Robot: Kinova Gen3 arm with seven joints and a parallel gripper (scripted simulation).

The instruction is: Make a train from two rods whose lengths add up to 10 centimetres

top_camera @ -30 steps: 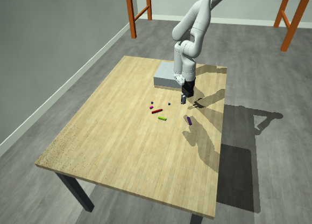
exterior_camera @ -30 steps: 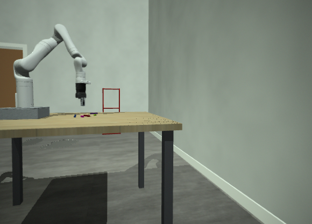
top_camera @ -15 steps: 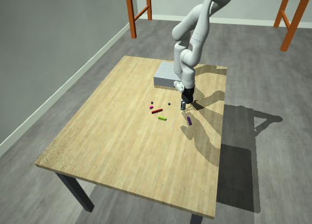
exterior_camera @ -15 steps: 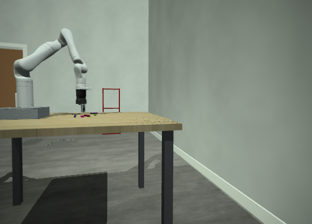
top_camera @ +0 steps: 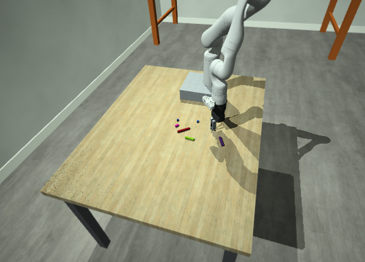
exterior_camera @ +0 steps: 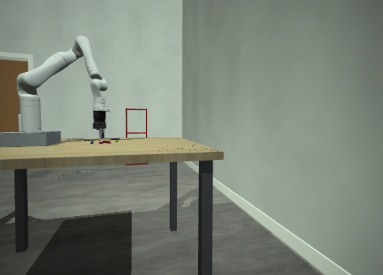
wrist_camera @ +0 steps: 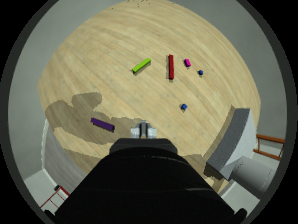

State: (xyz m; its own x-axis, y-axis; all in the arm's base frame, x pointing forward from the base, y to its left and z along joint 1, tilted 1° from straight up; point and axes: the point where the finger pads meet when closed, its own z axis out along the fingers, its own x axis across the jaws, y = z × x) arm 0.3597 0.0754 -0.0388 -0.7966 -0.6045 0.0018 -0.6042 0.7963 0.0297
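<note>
Right now my hand is 1 cm above the grey rod. The rest, counted from my hand: purple rod: 8 cm ahead, 5 cm to the left, 3 cm below; lime rod: 11 cm to the right, 9 cm ahead, 3 cm below; red rod: 16 cm to the right, 4 cm ahead, 3 cm below.
</note>
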